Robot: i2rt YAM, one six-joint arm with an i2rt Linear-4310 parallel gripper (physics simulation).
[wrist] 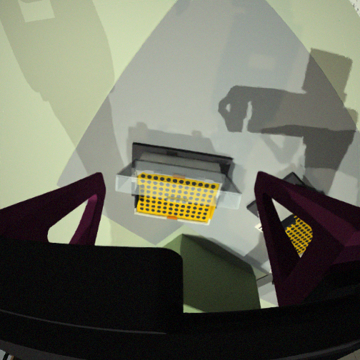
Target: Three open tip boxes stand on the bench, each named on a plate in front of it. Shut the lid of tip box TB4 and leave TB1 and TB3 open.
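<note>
One open tip box (176, 198) with a yellow, dark-holed rack shows near the middle of the view. Its clear grey lid (180, 166) stands raised at the far side, with a dark edge behind it. A second tip box (299, 235) shows in part at the right, behind and through the right finger; its lid position is hard to tell. No name on any plate can be read, so I cannot tell which box is TB4. The third box does not show. My gripper (179, 180) is wide open and empty, its fingertips left and right of the middle box in the view.
The boxes stand on a grey mat (165, 90) on the pale green bench top (60, 30). A dark green shape (220, 275) lies below the middle box in the view, partly hidden by the gripper body. Arm shadows fall across the mat and bench.
</note>
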